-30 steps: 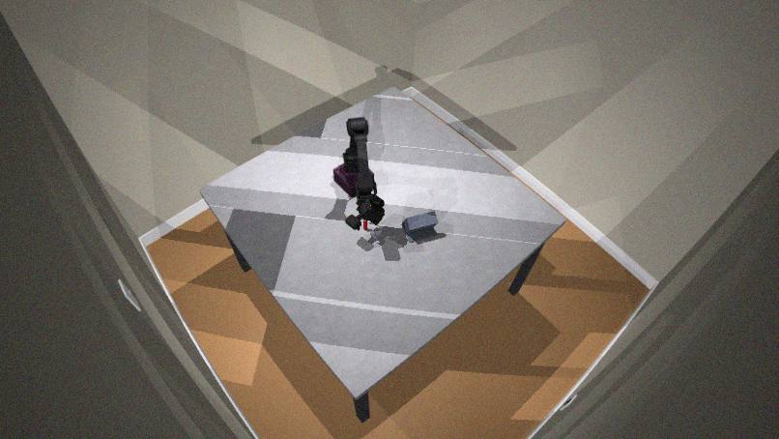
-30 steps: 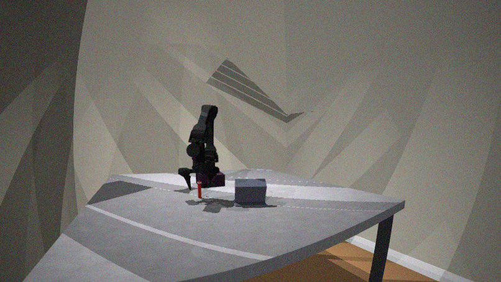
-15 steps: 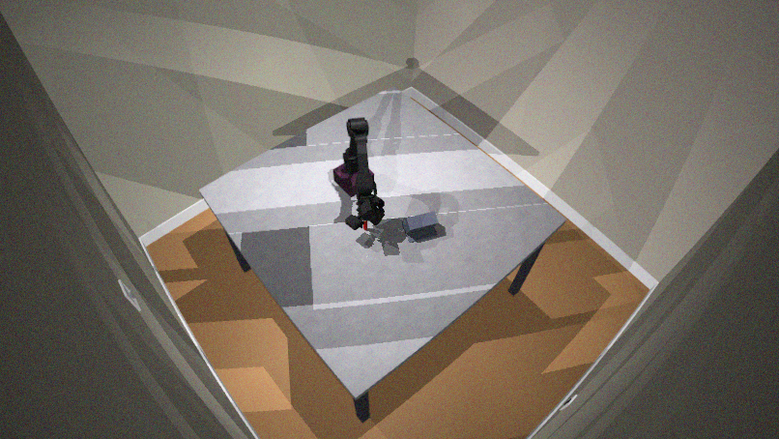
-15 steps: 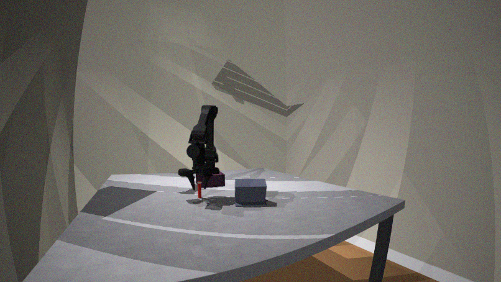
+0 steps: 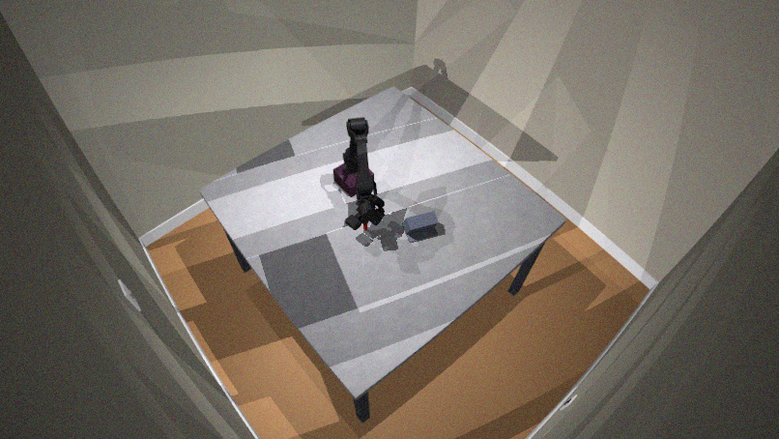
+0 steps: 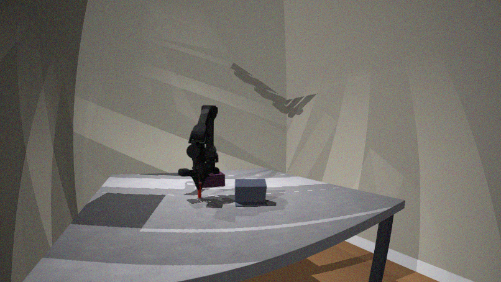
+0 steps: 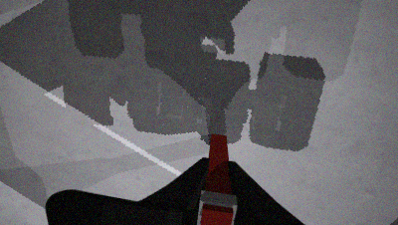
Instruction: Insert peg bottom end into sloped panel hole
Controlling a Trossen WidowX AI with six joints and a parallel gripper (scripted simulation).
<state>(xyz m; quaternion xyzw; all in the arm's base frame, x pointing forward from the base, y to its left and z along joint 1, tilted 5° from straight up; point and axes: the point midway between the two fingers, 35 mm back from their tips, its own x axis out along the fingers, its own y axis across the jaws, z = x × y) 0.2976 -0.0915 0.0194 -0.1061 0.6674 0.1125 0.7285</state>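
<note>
The grey sloped panel is 120 mm ahead of my gripper tip and 210 mm to the left of it. Round my gripper tip: red peg: 20 mm above.
</note>
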